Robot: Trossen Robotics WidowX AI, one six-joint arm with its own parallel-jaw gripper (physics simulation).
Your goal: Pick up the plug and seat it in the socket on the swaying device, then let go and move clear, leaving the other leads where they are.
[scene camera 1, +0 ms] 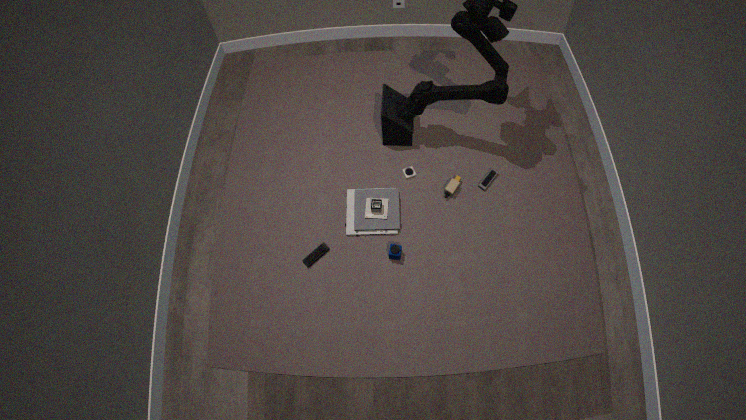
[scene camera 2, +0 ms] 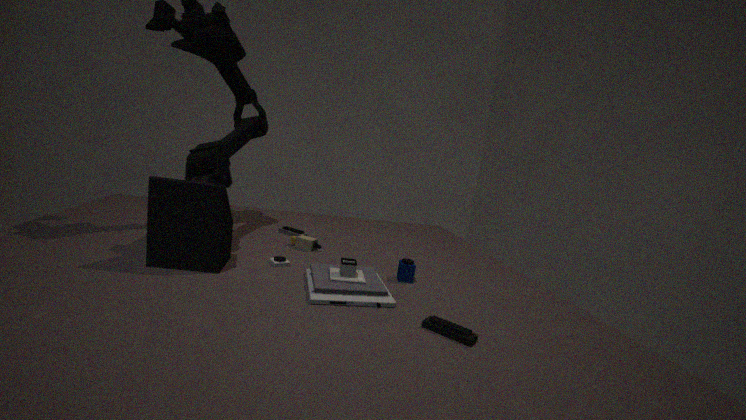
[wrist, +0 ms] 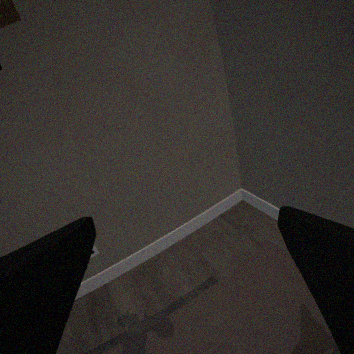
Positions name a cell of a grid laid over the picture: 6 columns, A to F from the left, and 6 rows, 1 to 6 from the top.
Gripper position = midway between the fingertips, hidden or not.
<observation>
My gripper (wrist: D4) is open and holds nothing. The table carries a black bar (scene camera 2: D5). Further things: a device (scene camera 2: C5).
The device is seen too in scene camera 1 (scene camera 1: D4). The wrist view misses the black bar: it is out of frame.
</observation>
